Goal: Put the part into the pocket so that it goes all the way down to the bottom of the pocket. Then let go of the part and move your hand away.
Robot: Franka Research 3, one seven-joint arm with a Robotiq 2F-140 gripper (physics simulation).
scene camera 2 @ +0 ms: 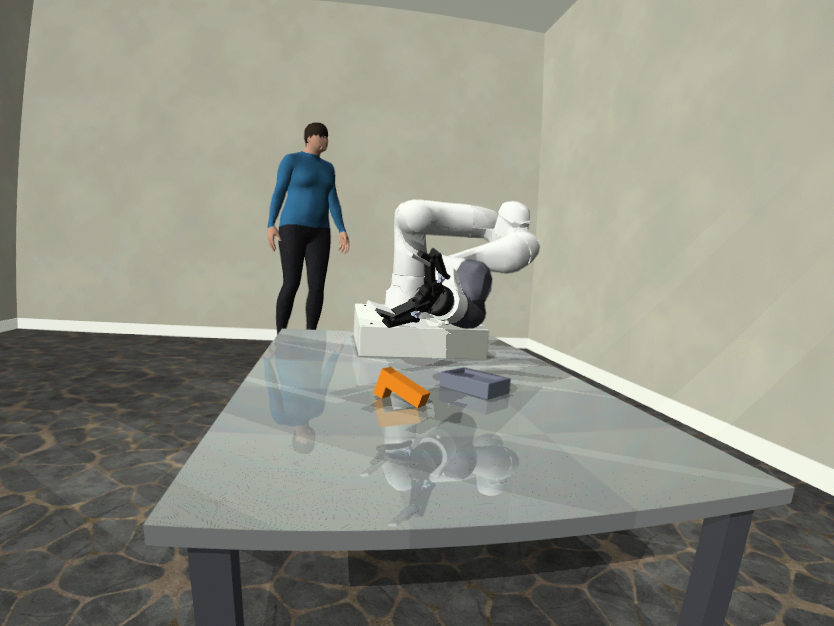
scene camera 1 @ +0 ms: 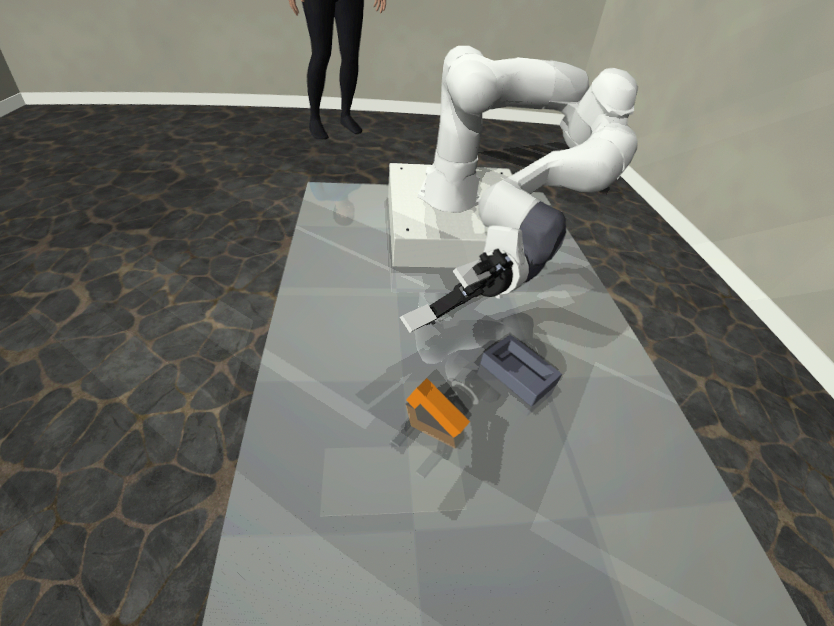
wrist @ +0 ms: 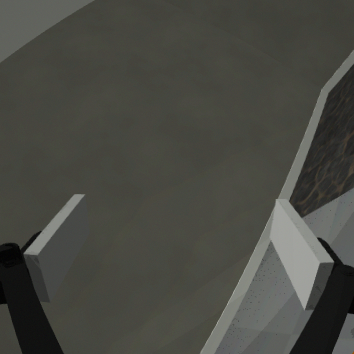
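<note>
The part is an orange L-shaped block (scene camera 1: 444, 412) (scene camera 2: 406, 389). It rests on its two ends on the table like a tilted arch, with its corner up and its long leg sloping down to the right in the scene camera 2 view. The slate-grey block with the pocket (scene camera 1: 501, 378) (scene camera 2: 485, 387) lies flat to the right of the part, apart from it, its recess facing up and empty. My gripper (scene camera 1: 441, 296) (scene camera 2: 402, 285) (wrist: 179, 216) is wide open, with nothing between its pale pads. It is tilted sideways in the air, behind and above the part, toward the robot base.
The glossy grey table (scene camera 1: 282, 539) (scene camera 2: 404, 535) carries the white robot base (scene camera 1: 431, 252) (scene camera 2: 400, 345) at its far end. A person (scene camera 1: 331, 60) (scene camera 2: 307, 195) stands on the floor behind the table. Shadows and reflections of the arm lie across the table top.
</note>
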